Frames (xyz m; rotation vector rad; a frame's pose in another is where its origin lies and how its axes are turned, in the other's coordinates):
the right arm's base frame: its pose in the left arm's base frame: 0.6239 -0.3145 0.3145 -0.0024 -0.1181 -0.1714
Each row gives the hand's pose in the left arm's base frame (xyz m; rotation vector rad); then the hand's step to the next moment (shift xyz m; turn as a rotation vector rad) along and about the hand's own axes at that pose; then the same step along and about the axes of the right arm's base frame.
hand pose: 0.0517 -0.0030 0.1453 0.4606 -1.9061 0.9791
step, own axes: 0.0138 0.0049 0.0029 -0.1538 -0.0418 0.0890
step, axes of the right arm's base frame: -0.0109 -0.0002 0.0102 0.0572 -0.0969 -0.1437
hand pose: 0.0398 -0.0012 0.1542 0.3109 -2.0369 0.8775
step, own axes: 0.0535 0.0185 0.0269 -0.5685 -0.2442 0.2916
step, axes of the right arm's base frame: -0.0538 -0.0093 0.0308 0.2924 -0.3843 -0.4844
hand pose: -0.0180 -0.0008 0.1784 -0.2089 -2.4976 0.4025
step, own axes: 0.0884 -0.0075 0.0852 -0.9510 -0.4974 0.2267
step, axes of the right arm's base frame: -0.1200 -0.0271 -0.0023 0.6638 -0.6373 -0.5969
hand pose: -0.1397 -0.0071 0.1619 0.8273 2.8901 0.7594
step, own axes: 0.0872 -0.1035 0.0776 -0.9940 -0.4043 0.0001
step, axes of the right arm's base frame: -0.1228 -0.0175 -0.0946 0.7441 -0.6813 -0.3656
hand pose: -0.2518 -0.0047 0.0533 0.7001 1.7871 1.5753
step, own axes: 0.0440 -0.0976 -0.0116 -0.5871 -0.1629 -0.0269
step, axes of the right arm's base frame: -0.0481 0.0053 -0.0962 0.4278 -0.4126 -0.1369
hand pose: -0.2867 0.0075 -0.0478 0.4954 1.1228 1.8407
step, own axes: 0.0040 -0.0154 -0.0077 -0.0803 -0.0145 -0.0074
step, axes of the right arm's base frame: -0.0025 0.0023 -0.0173 0.0534 -0.0607 -0.0133
